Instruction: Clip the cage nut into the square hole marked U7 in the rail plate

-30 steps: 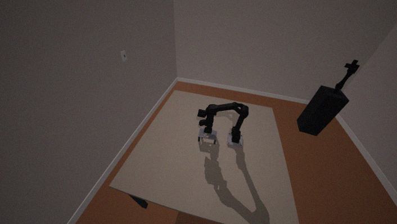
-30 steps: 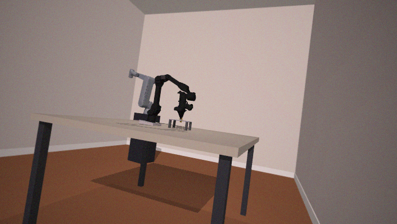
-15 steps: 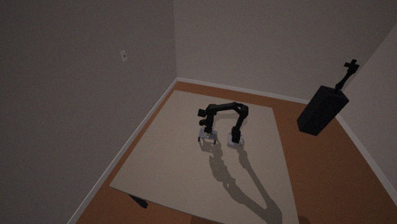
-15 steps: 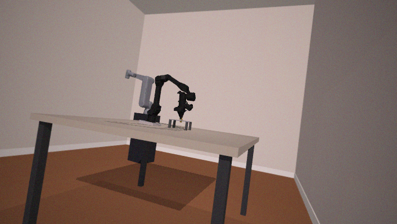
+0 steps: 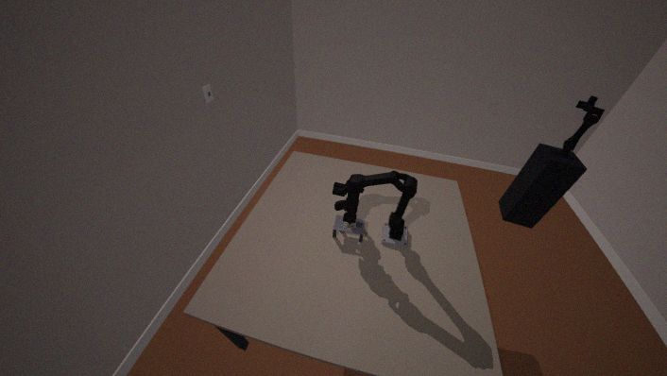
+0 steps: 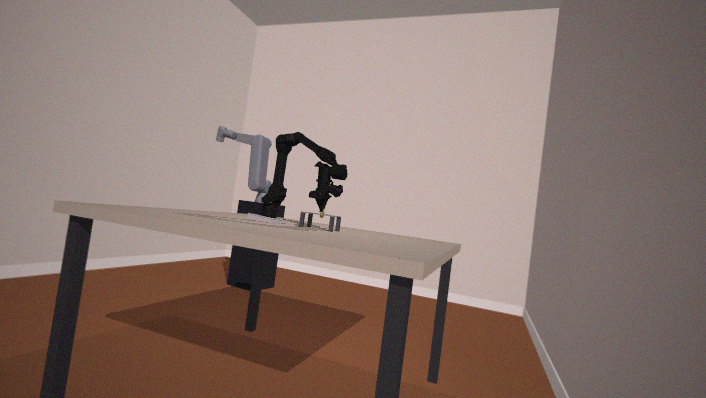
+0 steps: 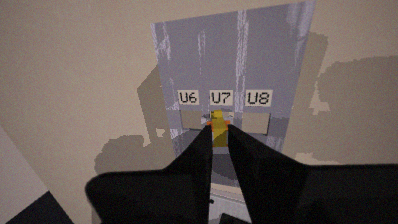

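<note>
My gripper tip is 1 cm above the cage nut.
</note>
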